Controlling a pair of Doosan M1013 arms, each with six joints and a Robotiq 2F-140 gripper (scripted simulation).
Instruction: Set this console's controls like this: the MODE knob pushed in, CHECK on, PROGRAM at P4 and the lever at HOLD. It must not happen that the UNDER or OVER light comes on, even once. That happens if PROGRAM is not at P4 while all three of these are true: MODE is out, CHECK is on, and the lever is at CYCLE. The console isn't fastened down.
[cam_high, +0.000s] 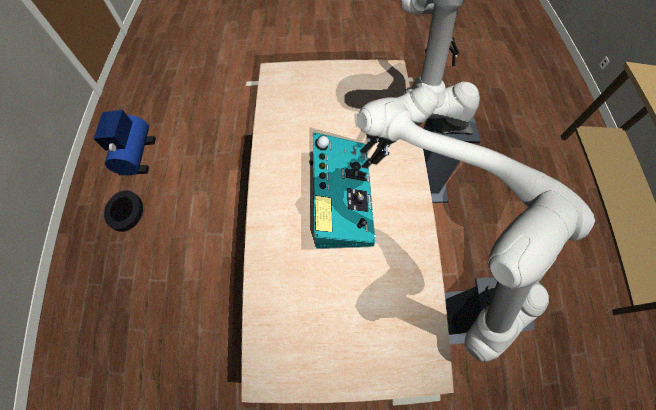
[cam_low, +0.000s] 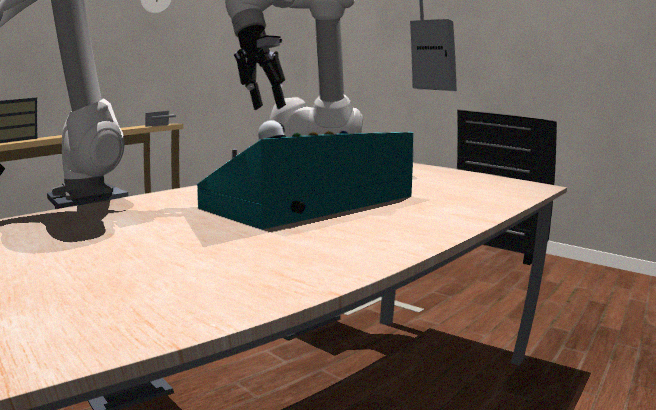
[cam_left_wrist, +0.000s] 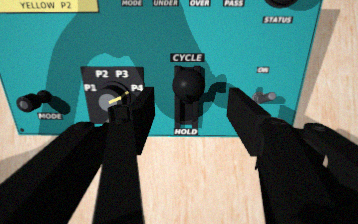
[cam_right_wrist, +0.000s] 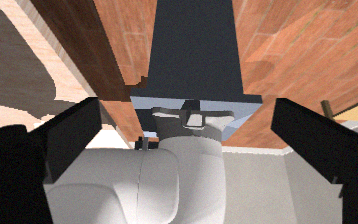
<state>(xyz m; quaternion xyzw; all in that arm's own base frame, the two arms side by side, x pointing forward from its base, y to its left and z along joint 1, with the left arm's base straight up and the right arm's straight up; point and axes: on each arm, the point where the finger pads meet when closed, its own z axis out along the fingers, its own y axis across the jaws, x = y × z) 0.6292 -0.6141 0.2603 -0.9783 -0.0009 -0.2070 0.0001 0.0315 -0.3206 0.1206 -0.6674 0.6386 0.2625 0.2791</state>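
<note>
Right now my left hand is 13 cm above the lever and 3 cm short of it. Also, from my left hand: check toggle: 15 cm below, 12 cm to the right, 2 cm ahead; mode knob: 24 cm to the left, 16 cm below, 5 cm ahead.
</note>
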